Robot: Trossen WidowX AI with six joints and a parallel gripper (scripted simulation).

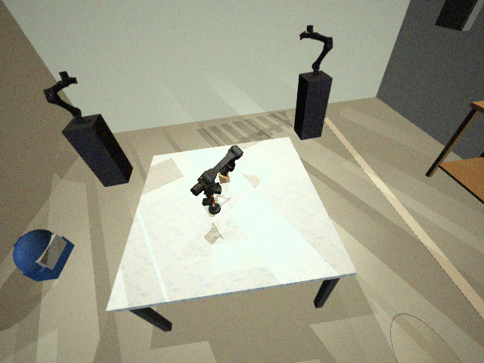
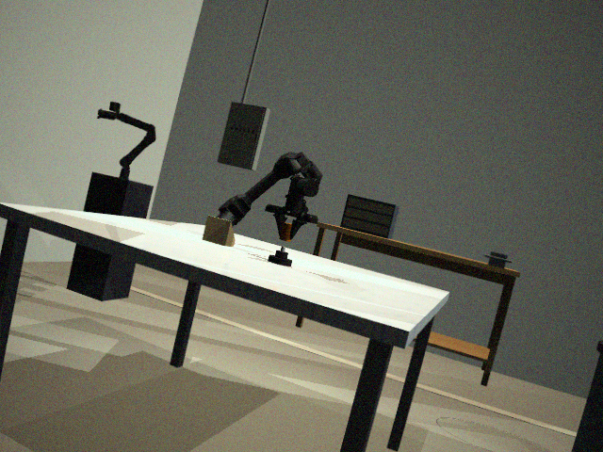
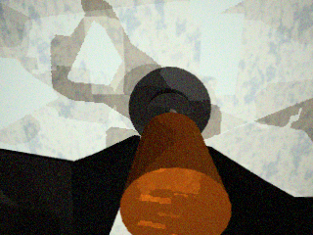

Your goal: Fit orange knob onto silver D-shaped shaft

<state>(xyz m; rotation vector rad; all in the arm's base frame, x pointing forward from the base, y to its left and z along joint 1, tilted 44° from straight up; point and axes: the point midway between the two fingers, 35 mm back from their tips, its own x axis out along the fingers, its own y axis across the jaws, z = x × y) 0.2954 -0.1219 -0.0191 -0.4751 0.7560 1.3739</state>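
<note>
My gripper tip is 60 mm above the round dark pedestal. Round my gripper tip: orange knob 30 mm above.
</note>
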